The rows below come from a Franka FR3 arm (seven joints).
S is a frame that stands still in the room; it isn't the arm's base.
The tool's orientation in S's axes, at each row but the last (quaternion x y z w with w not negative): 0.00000, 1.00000, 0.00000, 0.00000; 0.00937, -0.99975, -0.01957, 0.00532; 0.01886, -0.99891, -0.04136, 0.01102; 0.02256, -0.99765, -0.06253, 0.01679; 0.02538, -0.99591, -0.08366, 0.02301
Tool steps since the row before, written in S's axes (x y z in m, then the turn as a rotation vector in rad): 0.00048, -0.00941, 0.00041, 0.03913, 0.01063, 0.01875; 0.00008, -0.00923, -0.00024, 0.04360, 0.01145, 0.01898; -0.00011, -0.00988, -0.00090, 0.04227, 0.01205, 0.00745; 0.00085, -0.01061, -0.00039, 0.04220, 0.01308, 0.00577; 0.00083, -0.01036, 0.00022, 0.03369, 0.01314, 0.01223
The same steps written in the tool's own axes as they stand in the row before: -0.00048, -0.00941, -0.00041, -0.03913, 0.01063, -0.01875; 0.00009, -0.00923, -0.00012, -0.04361, 0.01138, -0.01900; 0.00047, -0.00991, 0.00009, -0.04254, 0.01106, -0.00743; -0.00036, -0.01060, -0.00096, -0.04257, 0.01188, -0.00563; -0.00026, -0.01020, -0.00197, -0.03382, 0.01342, -0.01156
